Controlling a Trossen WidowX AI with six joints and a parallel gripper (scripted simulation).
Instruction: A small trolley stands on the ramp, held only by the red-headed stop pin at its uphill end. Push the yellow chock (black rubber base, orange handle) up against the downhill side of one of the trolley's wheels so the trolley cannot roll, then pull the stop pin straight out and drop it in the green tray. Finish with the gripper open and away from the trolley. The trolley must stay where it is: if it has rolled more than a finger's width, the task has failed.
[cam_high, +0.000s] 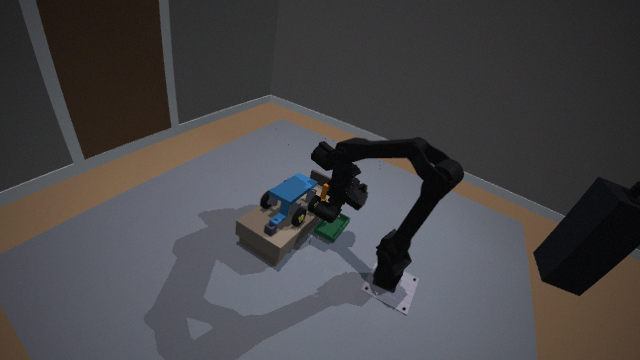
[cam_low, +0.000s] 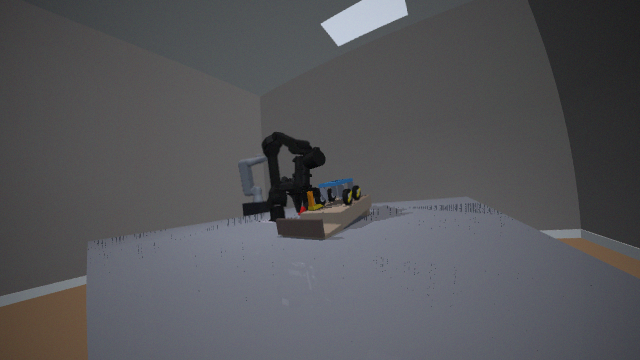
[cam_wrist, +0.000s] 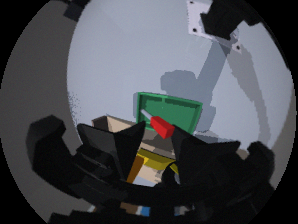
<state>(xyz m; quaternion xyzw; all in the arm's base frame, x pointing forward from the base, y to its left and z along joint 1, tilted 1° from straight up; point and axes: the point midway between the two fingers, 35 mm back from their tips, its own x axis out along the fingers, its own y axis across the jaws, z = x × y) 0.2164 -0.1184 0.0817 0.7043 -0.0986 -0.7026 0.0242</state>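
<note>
The green tray is 6 cm below my gripper tip, 1 cm to the left of it and 1 cm behind it. Also, from my gripper tip: tan ramp: 12 cm ahead, 9 cm to the left; red-headed stop pin: 1 cm to the right, 1 cm below; yellow chock: 6 cm ahead, 3 cm above.
</note>
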